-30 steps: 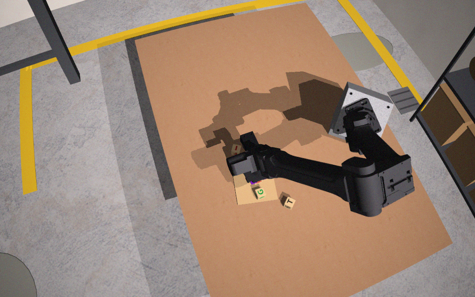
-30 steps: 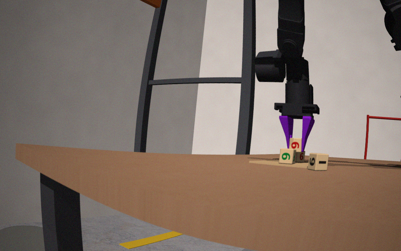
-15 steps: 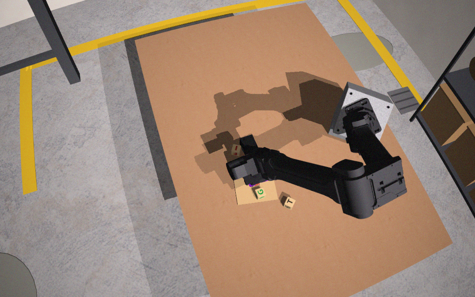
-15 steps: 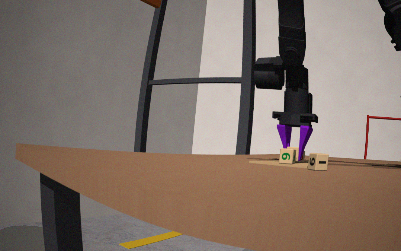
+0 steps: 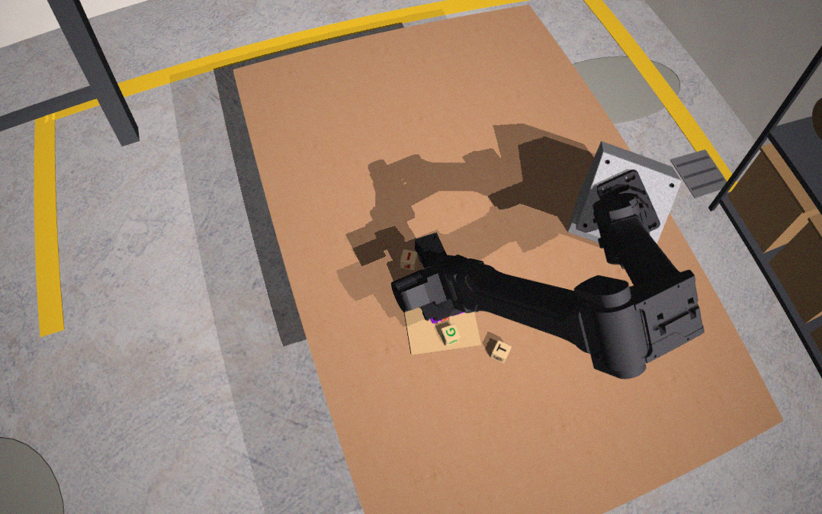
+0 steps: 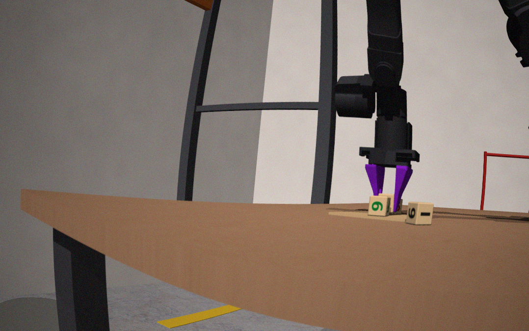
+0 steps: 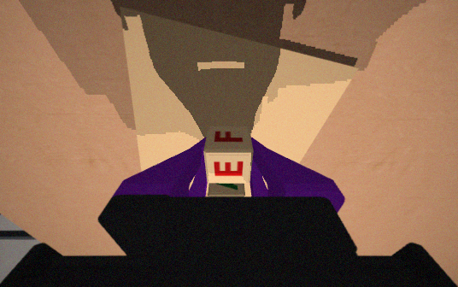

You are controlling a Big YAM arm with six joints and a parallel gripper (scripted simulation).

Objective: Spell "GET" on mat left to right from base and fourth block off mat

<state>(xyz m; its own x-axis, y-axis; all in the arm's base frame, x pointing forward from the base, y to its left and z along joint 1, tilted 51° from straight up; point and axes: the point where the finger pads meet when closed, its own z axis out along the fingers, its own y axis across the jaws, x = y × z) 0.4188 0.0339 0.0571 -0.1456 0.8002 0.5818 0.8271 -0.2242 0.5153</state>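
Now: the E block 1 cm above my hand. From my hand the other things lie so: G block (1 cm behind, 5 cm to the left); then square mat (2 cm below).
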